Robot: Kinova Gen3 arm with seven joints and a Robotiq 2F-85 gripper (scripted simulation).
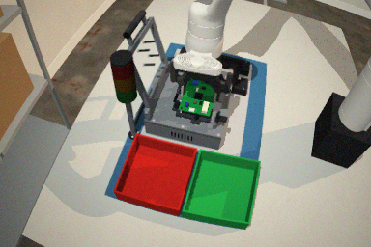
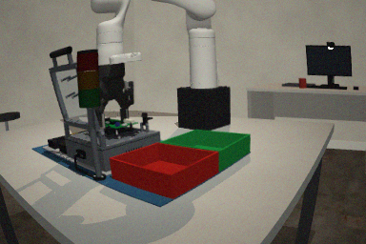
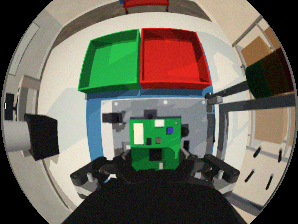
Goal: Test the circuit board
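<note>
Now: hand right at the green circuit board. Also, from my hand: tester lid (12 cm ahead, 1 cm to the left, 10 cm above); green bin (13 cm behind, 19 cm to the left, 7 cm below); red bin (2 cm ahead, 20 cm to the left, 7 cm below).
</note>
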